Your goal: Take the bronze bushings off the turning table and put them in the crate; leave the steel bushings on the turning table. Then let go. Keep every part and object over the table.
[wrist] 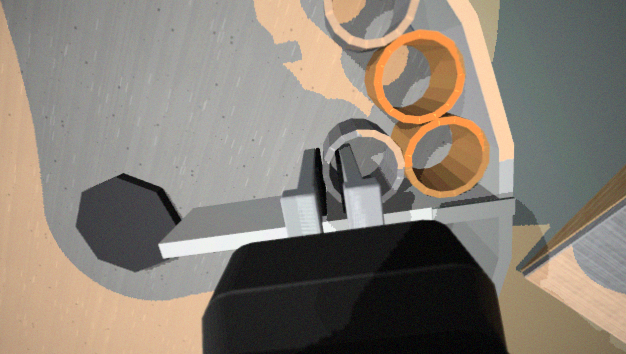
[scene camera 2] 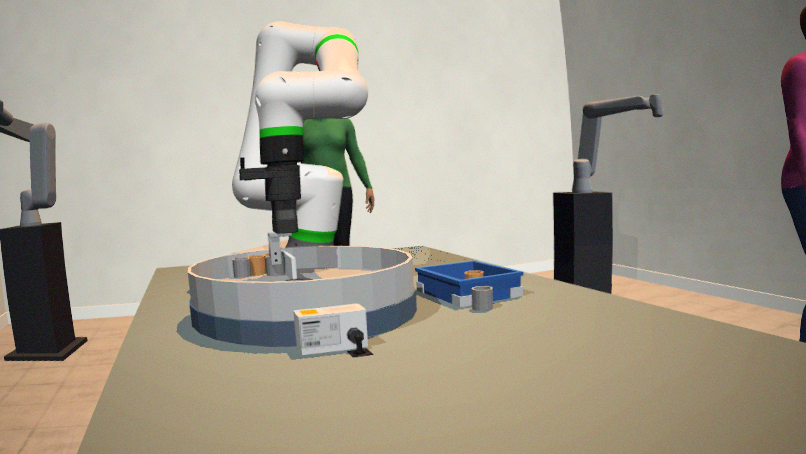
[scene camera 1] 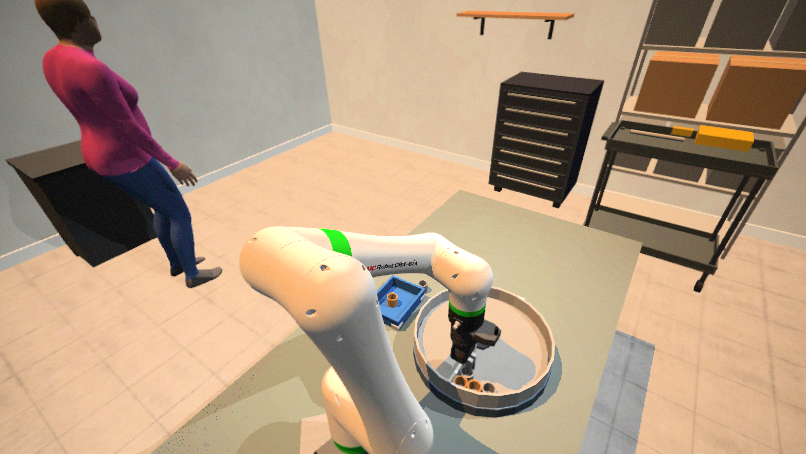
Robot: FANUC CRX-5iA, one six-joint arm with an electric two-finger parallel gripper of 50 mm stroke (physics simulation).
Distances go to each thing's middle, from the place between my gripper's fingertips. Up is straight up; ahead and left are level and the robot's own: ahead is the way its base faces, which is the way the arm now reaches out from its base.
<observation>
Now: the blue crate [scene camera 2: 447, 282] 39 cm to the left of my hand, 7 cm ahead of it and 5 cm below it.
</observation>
